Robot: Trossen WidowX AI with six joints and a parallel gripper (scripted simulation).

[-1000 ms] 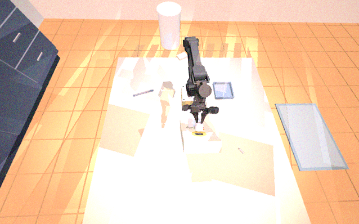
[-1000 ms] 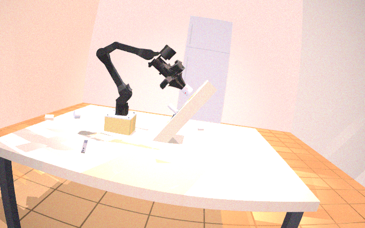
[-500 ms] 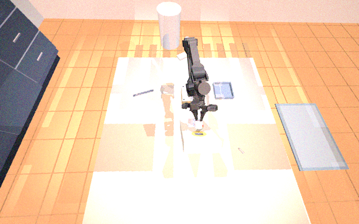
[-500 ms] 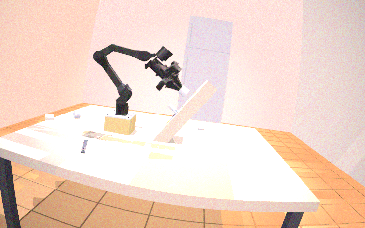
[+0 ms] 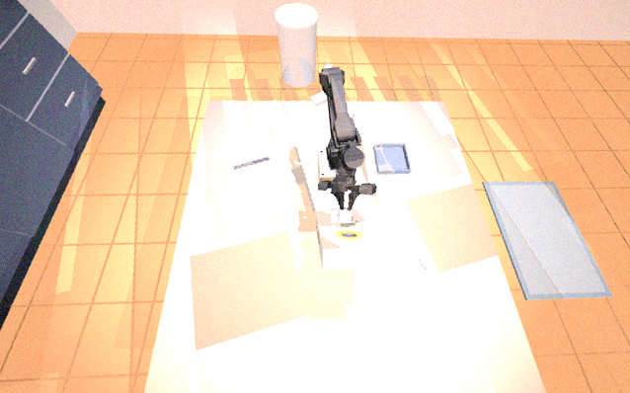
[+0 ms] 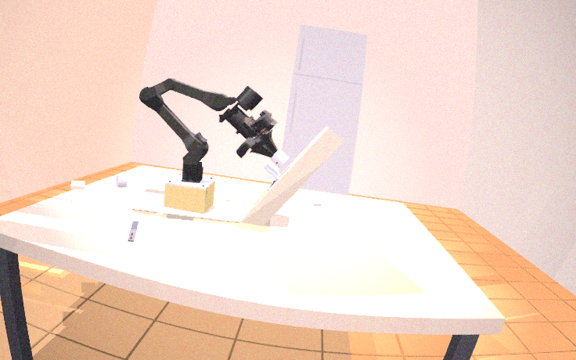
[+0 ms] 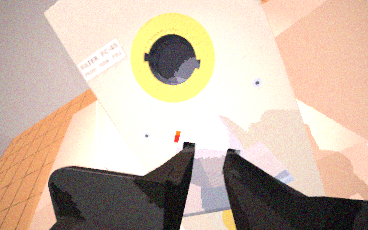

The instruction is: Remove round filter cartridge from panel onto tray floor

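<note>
Now: gripper tip 10 mm short of the round white filter cartridge and 10 mm above it. Also, from my gripper tip: cream service panel 50 mm ahead, 10 mm to the right, 50 mm below; blue tray 290 mm behind, 320 mm to the left, 190 mm below.
</note>
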